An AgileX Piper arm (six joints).
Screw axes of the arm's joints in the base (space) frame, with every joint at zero. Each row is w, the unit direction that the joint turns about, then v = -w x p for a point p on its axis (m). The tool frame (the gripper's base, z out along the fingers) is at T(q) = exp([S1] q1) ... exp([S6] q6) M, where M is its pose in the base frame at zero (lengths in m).
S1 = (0, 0, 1, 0, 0, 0)
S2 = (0, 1, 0, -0.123, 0, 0)
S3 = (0, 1, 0, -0.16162, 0, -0.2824)
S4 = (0.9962, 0, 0.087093, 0, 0.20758, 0)
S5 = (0, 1, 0, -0.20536, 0, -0.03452)
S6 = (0.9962, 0, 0.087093, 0, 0.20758, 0)
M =
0.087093 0 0.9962 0.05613
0 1 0 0
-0.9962 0 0.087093 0.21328
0 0 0 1
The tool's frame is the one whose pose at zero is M.
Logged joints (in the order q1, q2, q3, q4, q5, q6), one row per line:
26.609, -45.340, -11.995, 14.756, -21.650, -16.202
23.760, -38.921, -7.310, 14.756, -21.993, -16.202
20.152, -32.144, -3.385, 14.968, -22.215, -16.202
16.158, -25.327, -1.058, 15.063, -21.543, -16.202
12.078, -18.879, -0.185, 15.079, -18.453, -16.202
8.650, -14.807, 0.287, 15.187, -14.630, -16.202
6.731, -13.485, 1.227, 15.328, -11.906, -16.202
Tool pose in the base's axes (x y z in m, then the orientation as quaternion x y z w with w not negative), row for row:
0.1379, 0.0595, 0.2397, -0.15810, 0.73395, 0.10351, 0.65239
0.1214, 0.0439, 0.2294, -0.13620, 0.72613, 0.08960, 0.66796
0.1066, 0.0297, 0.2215, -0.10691, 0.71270, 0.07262, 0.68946
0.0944, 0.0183, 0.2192, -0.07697, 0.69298, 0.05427, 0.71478
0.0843, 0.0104, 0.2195, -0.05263, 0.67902, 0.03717, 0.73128
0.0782, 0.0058, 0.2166, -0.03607, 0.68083, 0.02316, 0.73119
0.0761, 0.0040, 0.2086, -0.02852, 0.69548, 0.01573, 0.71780
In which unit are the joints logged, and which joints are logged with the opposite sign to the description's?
The joints are logged in degrees. Opposite sign: q2.
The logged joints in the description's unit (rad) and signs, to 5 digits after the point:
0.46441, 0.79133, -0.20935, 0.25754, -0.37786, -0.28278
0.41469, 0.67930, -0.12758, 0.25754, -0.38385, -0.28278
0.35172, 0.56102, -0.05908, 0.26124, -0.38772, -0.28278
0.28201, 0.44204, -0.01847, 0.26290, -0.37600, -0.28278
0.21080, 0.32950, -0.00323, 0.26318, -0.32207, -0.28278
0.15097, 0.25843, 0.00501, 0.26506, -0.25534, -0.28278
0.11748, 0.23536, 0.02142, 0.26752, -0.20780, -0.28278

